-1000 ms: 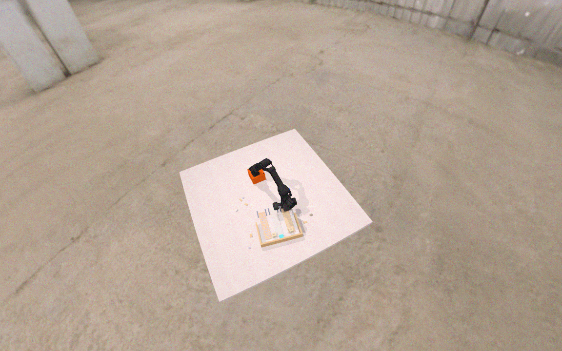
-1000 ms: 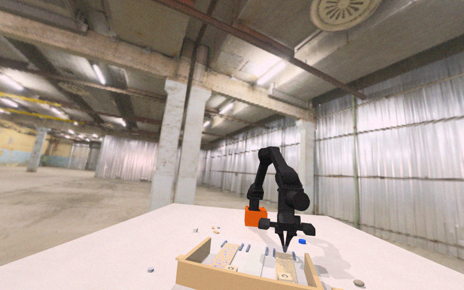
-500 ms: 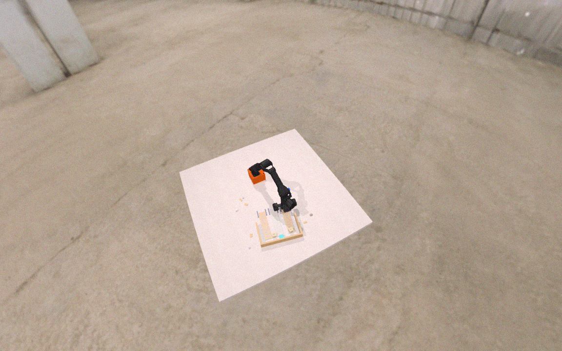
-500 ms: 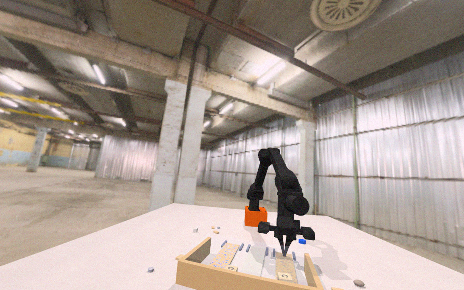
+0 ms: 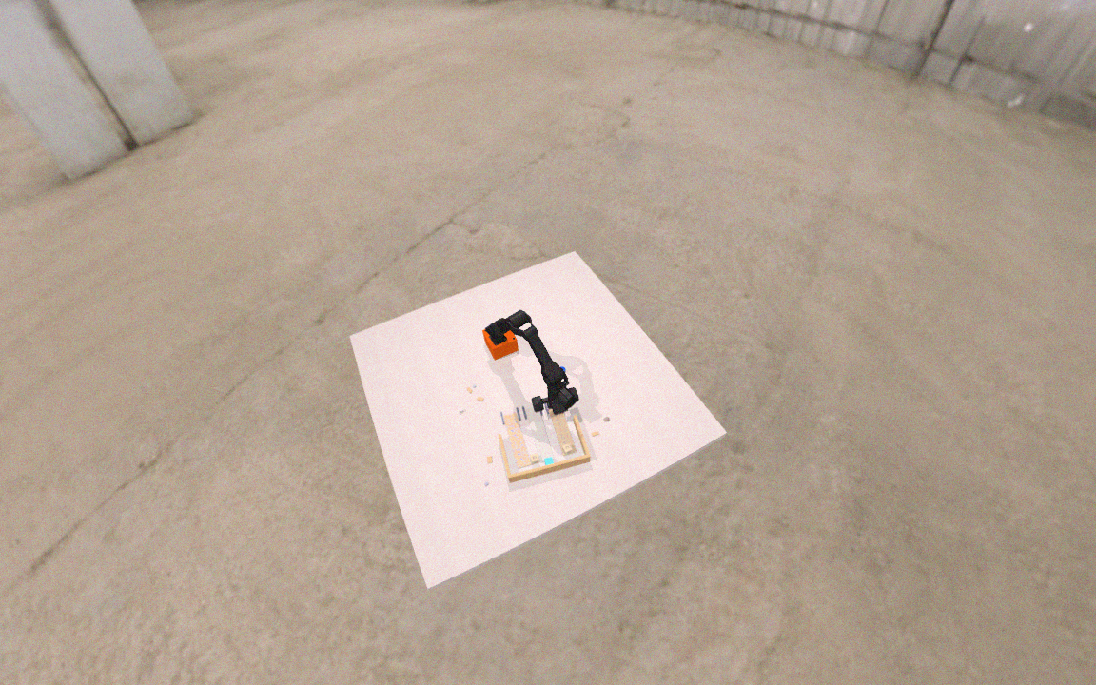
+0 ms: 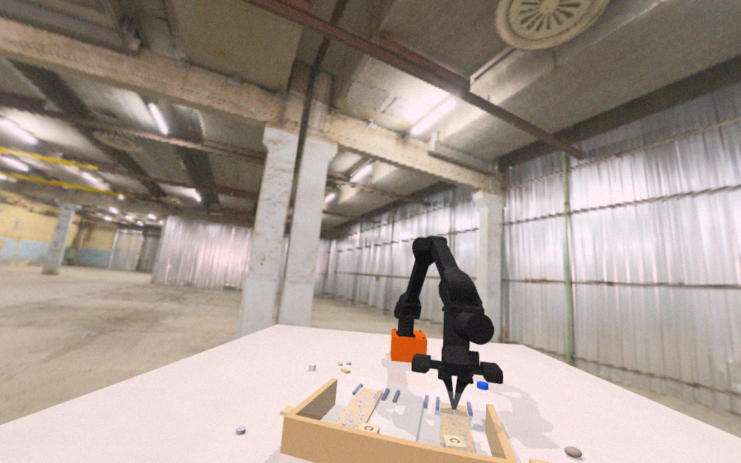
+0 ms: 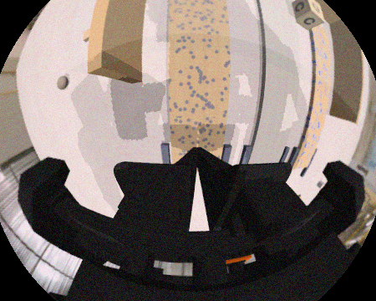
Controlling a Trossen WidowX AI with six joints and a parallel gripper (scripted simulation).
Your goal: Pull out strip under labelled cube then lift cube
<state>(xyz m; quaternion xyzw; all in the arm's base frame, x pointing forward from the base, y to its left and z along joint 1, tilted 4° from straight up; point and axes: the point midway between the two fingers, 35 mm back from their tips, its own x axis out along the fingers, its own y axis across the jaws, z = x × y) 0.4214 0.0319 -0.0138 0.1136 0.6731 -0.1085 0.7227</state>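
My gripper tip is now 9 cm short of the strip and 3 cm to the left of it. From my gripper tip the other things lie so: grey pebble (16 cm ahead, 15 cm to the left); then blue disc (15 cm behind, 14 cm to the left).
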